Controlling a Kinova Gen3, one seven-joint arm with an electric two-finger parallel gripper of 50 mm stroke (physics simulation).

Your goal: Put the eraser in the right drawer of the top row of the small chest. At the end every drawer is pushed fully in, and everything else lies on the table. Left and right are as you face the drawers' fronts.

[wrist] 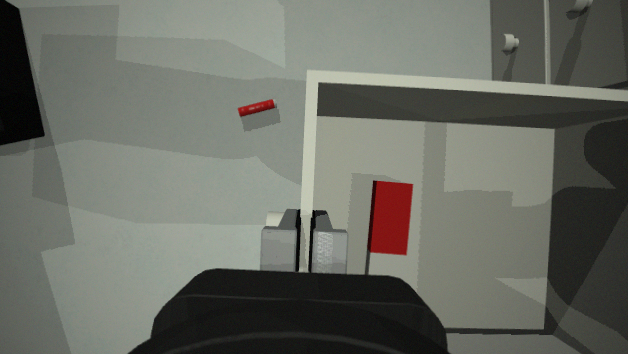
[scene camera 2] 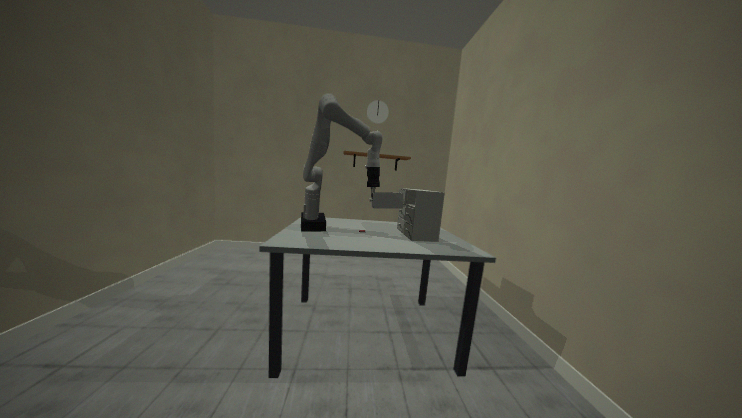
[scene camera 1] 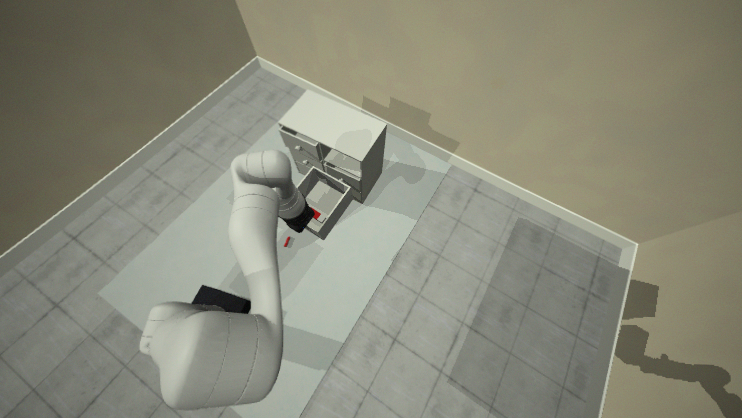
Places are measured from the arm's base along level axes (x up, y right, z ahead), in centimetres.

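Pixels of known places: gripper, fingertip midpoint: [wrist: 305,231] [scene camera 2: 372,197]; arm's base at its link origin: [scene camera 2: 311,217].
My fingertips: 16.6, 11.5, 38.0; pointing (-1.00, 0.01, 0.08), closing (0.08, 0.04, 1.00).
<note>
For each thing: its top centre in the pictures, then the offset to it from my fingertips, as dx, dy, dz. "pt": a spot on its surface instead. Level surfaces: height alone.
- small chest at its top centre: [scene camera 1: 332,123] [scene camera 2: 420,190] +6.6, -9.3, +33.7
- right drawer at its top centre: [wrist: 498,258] [scene camera 1: 314,197] [scene camera 2: 385,191] +4.3, +0.5, +7.6
- red block at its top centre: [wrist: 391,234] [scene camera 1: 316,214] -3.9, +1.0, +5.6
- top row's left drawer at a spot on its surface: [scene camera 1: 303,145] pt +2.7, -14.9, +23.0
- red battery at its top centre: [wrist: 257,106] [scene camera 1: 286,240] [scene camera 2: 362,230] -23.4, -10.0, -3.8
- table at its surface level: dx -24.5
The small chest [scene camera 1: 332,116] [scene camera 2: 427,215] stands at the table's back. The right drawer [scene camera 1: 337,213] [scene camera 2: 386,200] [wrist: 309,150] of its top row is pulled far out. The eraser, a red block [scene camera 1: 316,213] [wrist: 391,218], lies inside it near the front panel; it is hidden in scene camera 2. My gripper [scene camera 2: 372,198] [wrist: 305,231] points down and is shut on the top edge of this drawer's front panel, one finger outside and one inside. The top row's left drawer [scene camera 1: 303,145] shows a dark gap above its front.
A red battery [scene camera 1: 287,241] [scene camera 2: 361,231] [wrist: 256,107] lies on the table [scene camera 1: 358,259] [scene camera 2: 384,245] in front of the open drawer. The arm's black base [scene camera 1: 220,298] [scene camera 2: 313,223] [wrist: 17,80] stands opposite the chest. A wall shelf [scene camera 2: 394,156] hangs behind the arm in scene camera 2.
</note>
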